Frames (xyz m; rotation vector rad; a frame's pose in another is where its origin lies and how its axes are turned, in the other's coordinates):
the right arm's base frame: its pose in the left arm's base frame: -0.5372 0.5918 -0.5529 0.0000 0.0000 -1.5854
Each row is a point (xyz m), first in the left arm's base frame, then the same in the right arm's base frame.
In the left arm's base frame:
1: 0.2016 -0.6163 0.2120
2: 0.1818 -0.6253 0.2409
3: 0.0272 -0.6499 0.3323
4: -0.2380 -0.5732 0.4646
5: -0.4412 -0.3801 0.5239
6: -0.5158 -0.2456 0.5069
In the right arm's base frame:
1: 1.1972 0.7564 0.7649
2: 1.2065 0.7367 0.7938
3: 1.2333 0.5825 0.8852
4: 1.1605 0.3162 1.0175
5: 0.9704 0.1102 1.0768
6: 0.8370 0.0336 1.0598

